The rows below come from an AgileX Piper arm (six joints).
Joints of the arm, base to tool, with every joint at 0 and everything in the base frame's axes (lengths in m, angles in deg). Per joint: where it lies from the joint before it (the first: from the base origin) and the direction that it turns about. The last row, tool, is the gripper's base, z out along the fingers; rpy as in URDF.
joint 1: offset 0 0 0.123 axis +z
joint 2: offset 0 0 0 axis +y
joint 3: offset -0.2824 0 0.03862 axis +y
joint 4: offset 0.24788 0 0.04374 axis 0.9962 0 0.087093
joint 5: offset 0 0 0 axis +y
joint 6: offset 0.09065 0 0.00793 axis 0.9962 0 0.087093
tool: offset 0 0 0 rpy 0 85.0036 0
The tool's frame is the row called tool.
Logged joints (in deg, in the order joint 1, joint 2, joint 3, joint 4, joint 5, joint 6), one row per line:
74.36 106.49 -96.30 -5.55 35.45 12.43
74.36 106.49 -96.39 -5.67 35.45 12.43
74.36 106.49 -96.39 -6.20 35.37 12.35
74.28 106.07 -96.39 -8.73 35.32 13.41
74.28 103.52 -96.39 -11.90 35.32 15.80
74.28 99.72 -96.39 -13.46 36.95 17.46
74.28 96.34 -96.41 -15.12 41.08 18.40
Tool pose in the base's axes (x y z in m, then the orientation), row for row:
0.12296 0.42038 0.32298 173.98 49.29 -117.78
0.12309 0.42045 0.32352 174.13 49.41 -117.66
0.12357 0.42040 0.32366 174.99 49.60 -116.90
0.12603 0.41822 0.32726 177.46 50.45 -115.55
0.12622 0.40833 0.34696 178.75 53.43 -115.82
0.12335 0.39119 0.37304 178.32 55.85 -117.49
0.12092 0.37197 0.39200 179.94 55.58 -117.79
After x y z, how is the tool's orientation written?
As angles about the fixed x, y, z axes (roll, pitch, yaw), in degrees.
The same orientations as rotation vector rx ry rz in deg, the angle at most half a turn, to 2 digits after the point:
-73.02 114.66 38.33
-73.01 114.50 38.28
-73.23 114.03 37.81
-72.77 112.82 36.24
-70.18 110.56 36.22
-67.49 109.28 36.93
-66.31 109.83 34.99

